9 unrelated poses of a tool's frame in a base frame.
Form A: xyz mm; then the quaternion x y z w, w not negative.
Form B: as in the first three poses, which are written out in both.
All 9 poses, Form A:
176 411 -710 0.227 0.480 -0.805 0.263
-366 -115 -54 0.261 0.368 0.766 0.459
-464 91 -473 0.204 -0.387 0.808 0.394
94 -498 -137 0.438 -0.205 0.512 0.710
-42 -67 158 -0.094 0.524 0.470 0.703
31 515 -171 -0.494 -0.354 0.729 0.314
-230 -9 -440 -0.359 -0.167 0.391 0.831
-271 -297 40 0.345 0.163 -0.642 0.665
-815 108 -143 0.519 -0.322 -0.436 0.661
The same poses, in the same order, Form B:
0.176 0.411 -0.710 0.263 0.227 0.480 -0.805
-0.366 -0.115 -0.054 0.459 0.261 0.368 0.766
-0.464 0.091 -0.473 0.394 0.204 -0.387 0.808
0.094 -0.498 -0.137 0.710 0.438 -0.205 0.512
-0.042 -0.067 0.158 0.703 -0.094 0.524 0.470
0.031 0.515 -0.171 0.314 -0.494 -0.354 0.729
-0.230 -0.009 -0.440 0.831 -0.359 -0.167 0.391
-0.271 -0.297 0.040 0.665 0.345 0.163 -0.642
-0.815 0.108 -0.143 0.661 0.519 -0.322 -0.436

